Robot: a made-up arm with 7 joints. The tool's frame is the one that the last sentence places. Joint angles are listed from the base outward.
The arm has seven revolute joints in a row. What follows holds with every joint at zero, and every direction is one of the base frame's.
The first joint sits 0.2 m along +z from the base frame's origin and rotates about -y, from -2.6 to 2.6 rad.
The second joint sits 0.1 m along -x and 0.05 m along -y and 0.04 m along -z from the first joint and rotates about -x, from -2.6 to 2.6 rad.
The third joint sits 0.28 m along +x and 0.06 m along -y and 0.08 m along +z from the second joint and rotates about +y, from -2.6 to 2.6 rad.
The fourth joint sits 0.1 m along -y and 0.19 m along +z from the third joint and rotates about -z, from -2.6 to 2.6 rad.
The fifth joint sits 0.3 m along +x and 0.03 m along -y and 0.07 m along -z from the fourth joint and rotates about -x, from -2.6 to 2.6 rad.
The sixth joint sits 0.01 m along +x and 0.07 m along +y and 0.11 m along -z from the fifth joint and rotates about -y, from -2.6 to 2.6 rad.
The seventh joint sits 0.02 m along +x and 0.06 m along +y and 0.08 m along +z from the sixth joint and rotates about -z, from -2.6 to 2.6 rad.
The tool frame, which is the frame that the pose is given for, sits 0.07 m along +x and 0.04 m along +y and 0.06 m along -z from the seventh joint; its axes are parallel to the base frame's.
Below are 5 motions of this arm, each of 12 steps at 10 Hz.
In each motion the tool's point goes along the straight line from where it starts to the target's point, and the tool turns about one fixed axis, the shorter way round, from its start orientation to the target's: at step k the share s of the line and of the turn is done. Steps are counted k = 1, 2, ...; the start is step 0. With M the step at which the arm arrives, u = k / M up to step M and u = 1 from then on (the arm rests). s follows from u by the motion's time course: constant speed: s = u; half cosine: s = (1 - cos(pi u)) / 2; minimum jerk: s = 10 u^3 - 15 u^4 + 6 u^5.
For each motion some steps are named. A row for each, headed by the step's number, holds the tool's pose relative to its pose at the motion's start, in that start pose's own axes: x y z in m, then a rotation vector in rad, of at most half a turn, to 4 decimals.
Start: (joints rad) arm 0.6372 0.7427 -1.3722 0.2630 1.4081 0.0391 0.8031
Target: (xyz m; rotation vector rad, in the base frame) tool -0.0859 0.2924 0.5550 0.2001 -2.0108 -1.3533
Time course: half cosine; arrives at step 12
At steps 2, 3, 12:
2: 0.0014 -0.0045 0.0250 0.0075 0.0581 -0.0081
3: 0.0031 -0.0099 0.0548 0.0164 0.1271 -0.0178
12: 0.0210 -0.0678 0.3739 0.1122 0.8678 -0.1215

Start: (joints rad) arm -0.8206 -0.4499 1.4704 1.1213 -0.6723 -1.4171 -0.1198
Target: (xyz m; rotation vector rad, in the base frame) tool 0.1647 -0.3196 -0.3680 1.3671 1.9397 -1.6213
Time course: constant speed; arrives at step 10
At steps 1, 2, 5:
1: -0.0274 0.0089 -0.0049 0.0216 -0.0242 0.0810
2: -0.0549 0.0178 -0.0099 0.0431 -0.0485 0.1619
5: -0.1371 0.0446 -0.0246 0.1078 -0.1212 0.4048

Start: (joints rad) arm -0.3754 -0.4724 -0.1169 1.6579 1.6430 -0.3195 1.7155
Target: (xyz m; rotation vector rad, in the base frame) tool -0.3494 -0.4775 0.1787 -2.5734 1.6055 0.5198
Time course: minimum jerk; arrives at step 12
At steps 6, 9, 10, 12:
6: -0.0138 0.0248 -0.1627 -0.2455 -0.6707 0.2462
9: -0.0247 0.0445 -0.2916 -0.4401 -1.2025 0.4414
10: -0.0266 0.0479 -0.3138 -0.4735 -1.2937 0.4749
12: -0.0276 0.0497 -0.3253 -0.4909 -1.3413 0.4923

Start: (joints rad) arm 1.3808 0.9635 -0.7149 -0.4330 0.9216 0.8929 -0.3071
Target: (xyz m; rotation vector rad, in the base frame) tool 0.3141 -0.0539 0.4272 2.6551 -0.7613 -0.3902
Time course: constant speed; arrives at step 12
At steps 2, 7, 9, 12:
2: 0.0054 0.0523 0.0456 0.0014 -0.0851 0.2345
7: 0.0190 0.1832 0.1596 0.0051 -0.2979 0.8207
9: 0.0245 0.2355 0.2053 0.0065 -0.3831 1.0552
12: 0.0326 0.3141 0.2737 0.0087 -0.5107 1.4070

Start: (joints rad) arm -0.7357 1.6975 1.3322 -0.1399 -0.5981 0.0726 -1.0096
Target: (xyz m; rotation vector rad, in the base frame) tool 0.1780 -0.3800 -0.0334 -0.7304 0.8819 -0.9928
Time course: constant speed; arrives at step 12
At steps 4, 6, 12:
4: -0.0152 -0.0512 -0.0382 0.1847 -0.1145 -0.2868
6: -0.0227 -0.0768 -0.0574 0.2770 -0.1717 -0.4301
12: -0.0455 -0.1535 -0.1147 0.5541 -0.3434 -0.8603

